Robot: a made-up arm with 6 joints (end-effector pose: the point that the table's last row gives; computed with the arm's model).
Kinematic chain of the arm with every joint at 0, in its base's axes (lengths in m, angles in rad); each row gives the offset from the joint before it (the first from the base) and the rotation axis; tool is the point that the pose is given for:
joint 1: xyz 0 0 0.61 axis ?
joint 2: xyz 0.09 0 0 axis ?
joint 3: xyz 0 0 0.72 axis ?
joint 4: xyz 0 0 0.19 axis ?
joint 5: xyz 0.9 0 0 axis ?
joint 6: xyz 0.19 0 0 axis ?
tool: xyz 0 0 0
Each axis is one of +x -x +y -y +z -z.
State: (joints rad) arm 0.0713 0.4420 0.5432 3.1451 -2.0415 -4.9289
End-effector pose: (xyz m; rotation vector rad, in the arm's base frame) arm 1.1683 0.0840 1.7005 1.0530 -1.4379 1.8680
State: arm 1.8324 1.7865 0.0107 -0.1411 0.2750 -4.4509
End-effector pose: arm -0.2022 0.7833 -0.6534 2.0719 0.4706 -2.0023
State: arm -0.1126 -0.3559 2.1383 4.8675 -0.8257 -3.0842
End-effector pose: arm -1.0607 0.2588 1.7710 1.6010 1.7731 1.6982
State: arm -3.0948 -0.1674 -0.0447 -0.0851 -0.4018 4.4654
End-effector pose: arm -1.0212 -0.0541 1.5666 -0.3359 2.3894 1.7191
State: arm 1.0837 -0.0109 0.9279 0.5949 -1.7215 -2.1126
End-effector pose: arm 0.3595 0.4537 2.0534 1.5043 0.7251 -0.3084
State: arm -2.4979 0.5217 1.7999 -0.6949 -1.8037 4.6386
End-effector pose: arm -0.4487 -0.4847 2.0678 1.6582 -1.3832 -1.5369
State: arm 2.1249 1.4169 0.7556 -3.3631 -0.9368 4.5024
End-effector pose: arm -0.9233 1.5560 0.3663 -0.5339 -1.2347 1.5290
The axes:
joint 1: +z
joint 2: +y
joint 3: -y
joint 4: -x
joint 5: -y
joint 6: -x

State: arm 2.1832 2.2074 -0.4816 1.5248 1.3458 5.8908
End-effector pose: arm -0.0987 -0.1814 -0.4087 0.8605 -1.6930 -1.8723
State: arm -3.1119 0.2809 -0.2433 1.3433 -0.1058 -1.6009
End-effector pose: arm -1.3251 -0.0198 0.9173 -0.7921 0.3200 2.8776
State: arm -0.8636 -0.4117 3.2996 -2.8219 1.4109 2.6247
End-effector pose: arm -0.6783 0.7029 0.7580 -0.4168 -2.3155 -0.0416
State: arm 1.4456 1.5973 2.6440 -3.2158 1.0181 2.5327
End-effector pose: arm 0.1486 1.2766 1.4709 0.5393 0.4635 1.4611
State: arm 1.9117 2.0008 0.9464 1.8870 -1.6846 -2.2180
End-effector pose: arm -0.2971 1.3742 -0.3312 -0.3329 -0.3594 0.4982
